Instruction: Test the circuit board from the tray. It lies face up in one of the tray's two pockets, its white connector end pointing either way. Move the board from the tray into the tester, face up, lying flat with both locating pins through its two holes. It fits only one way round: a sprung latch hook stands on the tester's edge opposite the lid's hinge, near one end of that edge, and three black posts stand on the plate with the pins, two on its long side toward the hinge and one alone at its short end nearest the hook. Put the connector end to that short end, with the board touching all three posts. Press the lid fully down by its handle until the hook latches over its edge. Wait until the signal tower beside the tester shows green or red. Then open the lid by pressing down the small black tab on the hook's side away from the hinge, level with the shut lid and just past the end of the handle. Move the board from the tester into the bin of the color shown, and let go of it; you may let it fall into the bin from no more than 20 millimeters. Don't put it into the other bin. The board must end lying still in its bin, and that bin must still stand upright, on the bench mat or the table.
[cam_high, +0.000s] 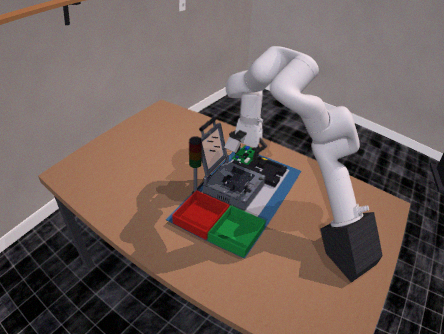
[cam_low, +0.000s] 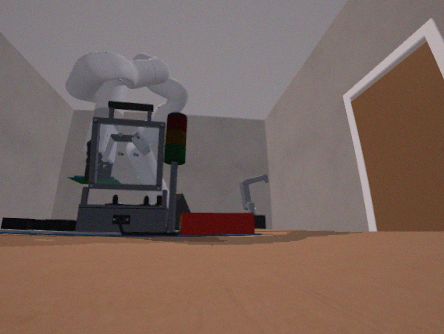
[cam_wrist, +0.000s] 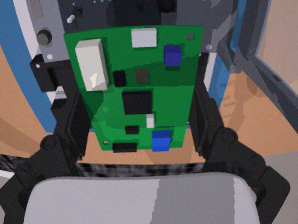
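Now: the tester plate 100 mm to the left of my hand, 60 mm below it and 10 mm ahead of it. The rest, counted from my hand: tester lid: 120 mm ahead, 70 mm to the left, 50 mm above; then green circuit board: right at my hand; then black latch block: 160 mm to the left, 50 mm behind, 40 mm below.
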